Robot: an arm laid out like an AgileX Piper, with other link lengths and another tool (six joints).
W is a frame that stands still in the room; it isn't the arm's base.
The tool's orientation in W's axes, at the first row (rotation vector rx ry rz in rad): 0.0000 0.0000 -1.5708
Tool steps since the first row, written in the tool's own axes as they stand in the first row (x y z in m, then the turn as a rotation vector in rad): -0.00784 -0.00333 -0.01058 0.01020 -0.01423 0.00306; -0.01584 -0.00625 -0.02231 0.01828 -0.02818 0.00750; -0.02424 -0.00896 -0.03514 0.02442 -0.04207 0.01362; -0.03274 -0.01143 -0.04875 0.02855 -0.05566 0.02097; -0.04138 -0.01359 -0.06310 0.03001 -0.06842 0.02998; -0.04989 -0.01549 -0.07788 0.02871 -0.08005 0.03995; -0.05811 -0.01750 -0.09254 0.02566 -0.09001 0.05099; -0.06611 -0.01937 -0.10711 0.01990 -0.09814 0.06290; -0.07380 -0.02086 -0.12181 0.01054 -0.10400 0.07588; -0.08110 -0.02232 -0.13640 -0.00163 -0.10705 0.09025; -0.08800 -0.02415 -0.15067 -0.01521 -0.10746 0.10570; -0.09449 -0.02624 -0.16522 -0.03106 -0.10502 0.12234; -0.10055 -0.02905 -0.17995 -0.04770 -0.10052 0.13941
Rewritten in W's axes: -0.00333 0.00784 -0.01058 -0.01423 -0.01020 0.00306; -0.00625 0.01584 -0.02231 -0.02818 -0.01828 0.00750; -0.00896 0.02424 -0.03514 -0.04207 -0.02442 0.01362; -0.01143 0.03274 -0.04875 -0.05566 -0.02855 0.02097; -0.01359 0.04138 -0.06310 -0.06842 -0.03001 0.02998; -0.01549 0.04989 -0.07788 -0.08005 -0.02871 0.03995; -0.01750 0.05811 -0.09254 -0.09001 -0.02566 0.05099; -0.01937 0.06611 -0.10711 -0.09814 -0.01990 0.06290; -0.02086 0.07380 -0.12181 -0.10400 -0.01054 0.07588; -0.02232 0.08110 -0.13640 -0.10705 0.00163 0.09025; -0.02415 0.08800 -0.15067 -0.10746 0.01521 0.10570; -0.02624 0.09449 -0.16522 -0.10502 0.03106 0.12234; -0.02905 0.10055 -0.17995 -0.10052 0.04770 0.13941
